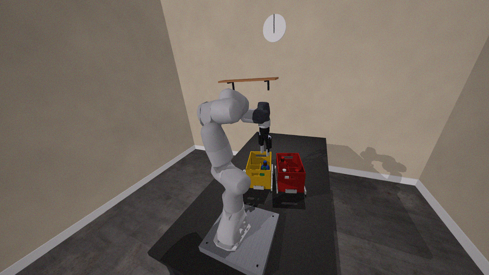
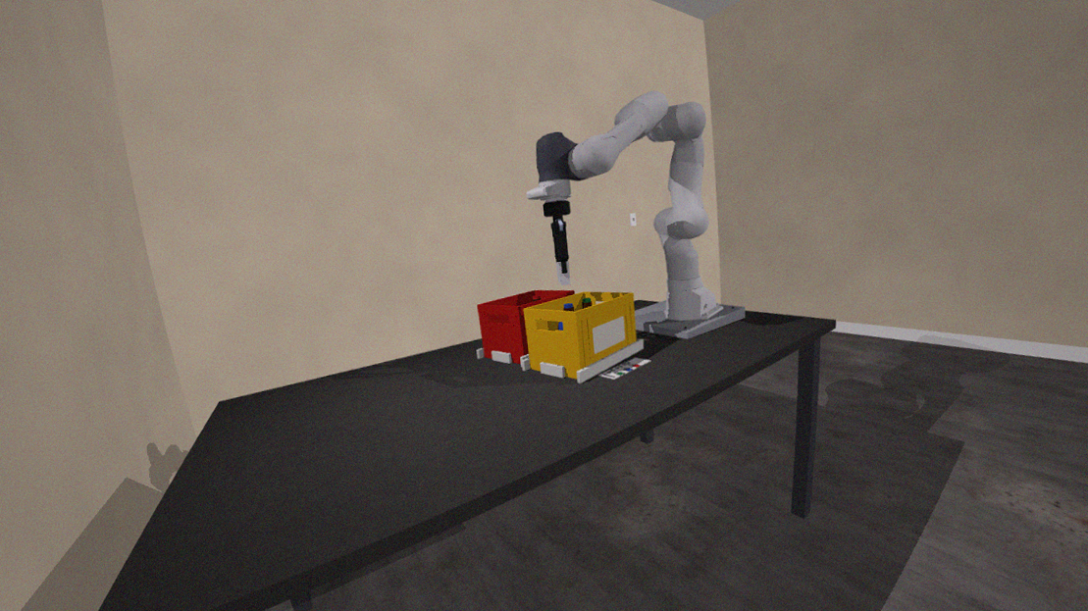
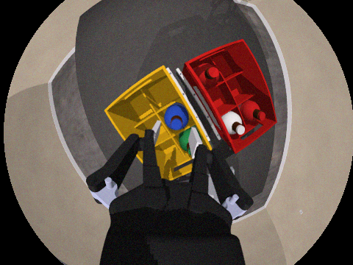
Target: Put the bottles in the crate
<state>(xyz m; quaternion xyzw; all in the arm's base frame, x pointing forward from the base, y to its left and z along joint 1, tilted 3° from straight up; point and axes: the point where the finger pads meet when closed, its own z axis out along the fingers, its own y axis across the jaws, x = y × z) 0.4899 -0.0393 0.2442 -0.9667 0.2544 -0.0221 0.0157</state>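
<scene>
My hand is 80 mm past the white-capped bottle, 170 mm to the left of it and 170 mm above it. Round my hand: green-labelled bottle: 90 mm behind, 20 mm to the right, 170 mm below; then yellow crate: 20 mm behind, 40 mm to the left, 170 mm below; then blue-labelled bottle: 10 mm behind, 170 mm below.
</scene>
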